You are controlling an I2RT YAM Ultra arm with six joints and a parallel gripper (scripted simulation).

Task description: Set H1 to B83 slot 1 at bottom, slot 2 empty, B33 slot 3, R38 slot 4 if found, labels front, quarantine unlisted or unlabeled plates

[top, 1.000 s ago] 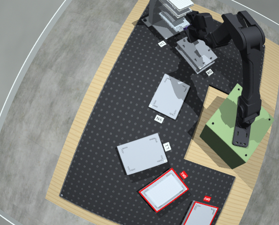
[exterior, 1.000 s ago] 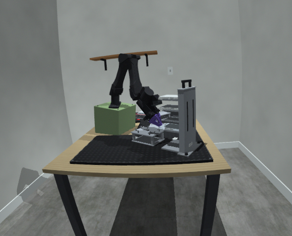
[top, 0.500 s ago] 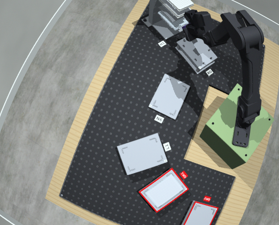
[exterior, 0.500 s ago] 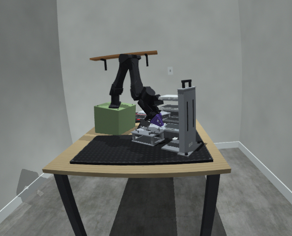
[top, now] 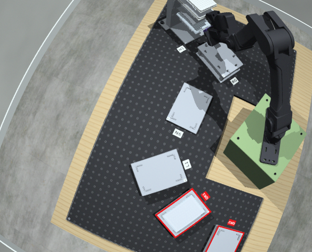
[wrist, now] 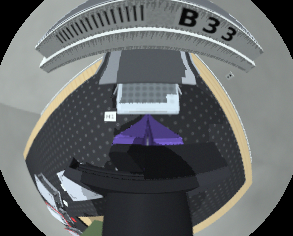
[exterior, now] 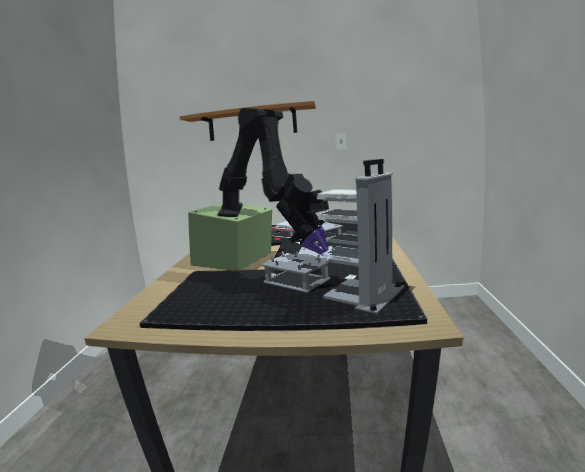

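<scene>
My gripper is now 80 mm past the regrip nest RG, 70 mm to the right of it and 40 mm above it. Round my hand: plate hotel H1: 120 mm ahead, 100 mm to the right, 60 mm above; landing nest L1: 570 mm to the left, 50 mm below, 50 mm ahead; recovery nest N6: 310 mm to the left, 90 mm below.
</scene>
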